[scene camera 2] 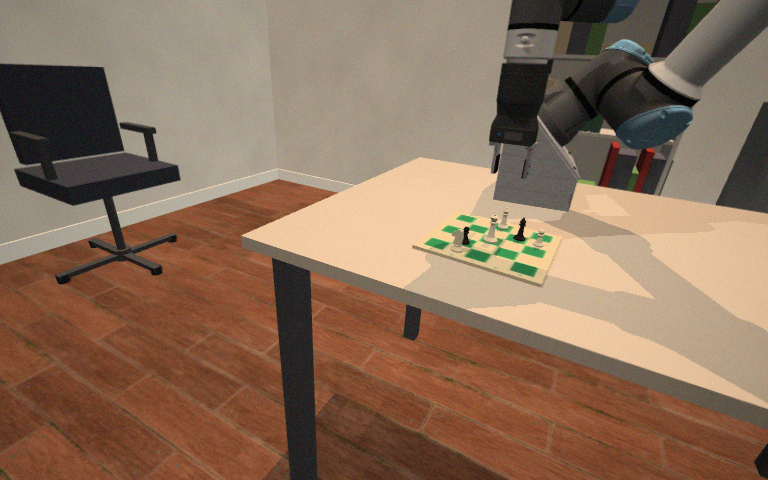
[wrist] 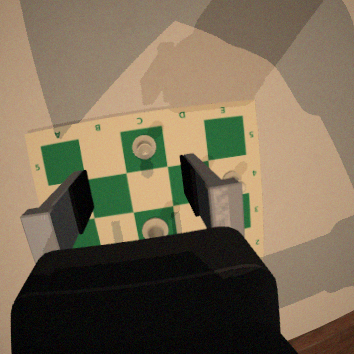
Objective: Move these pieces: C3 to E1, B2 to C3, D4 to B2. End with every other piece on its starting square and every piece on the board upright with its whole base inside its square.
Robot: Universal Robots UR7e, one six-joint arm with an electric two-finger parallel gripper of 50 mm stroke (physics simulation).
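Frame: origin at the arm's base, x right, y ahead, z up, level; millimetres.
Seen in the pictures: gripper, between the fingertips: (scene camera 2: 509, 175) (wrist: 135, 181); arm's base, origin of its link: (scene camera 2: 545, 122).
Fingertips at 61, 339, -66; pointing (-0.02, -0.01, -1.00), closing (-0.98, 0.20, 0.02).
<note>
Pixels of each thing's top centre, then the offset from my fingertips to it, as dx, dy, dz. "spot": a spot on its surface instead.
- board, centre of its top: (wrist: 156, 227) (scene camera 2: 491, 240) +8, +74, -108
- tall white piece, centre of its top: (wrist: 158, 254) (scene camera 2: 495, 214) +9, +75, -55
- small black piece, centre of its top: (scene camera 2: 467, 226) +52, +107, -77
- green square, a spot on its surface: (scene camera 2: 523, 268) spot: -51, +163, -108
- white knight, centre of its top: (scene camera 2: 459, 228) +61, +143, -69
- small white piece, centre of its top: (wrist: 241, 188) (scene camera 2: 542, 229) -75, +55, -77
My gripper (scene camera 2: 510, 169) (wrist: 135, 181) is open and empty, high above the board (scene camera 2: 501, 267) (wrist: 107, 192). The tall white piece (scene camera 2: 491, 230) (wrist: 155, 230) stands upright on C3, partly cut off by the gripper body in the wrist view. A small black piece (scene camera 2: 465, 236) stands on B2; the gripper body hides it in the wrist view. A black piece (scene camera 2: 519, 230) stands upright on D4; a finger hides it in the wrist view. E1, a green square (scene camera 2: 523, 268), holds no piece in the scene view and is hidden in the wrist view.
A white knight (scene camera 2: 457, 242) stands on B1, close to the B2 piece. A white piece (scene camera 2: 504, 219) (wrist: 144, 147) stands on C5. A small white piece (scene camera 2: 539, 238) (wrist: 231, 176) stands on E4, partly behind a finger in the wrist view. The robot's grey pedestal (scene camera 2: 529, 189) stands behind the board.
</note>
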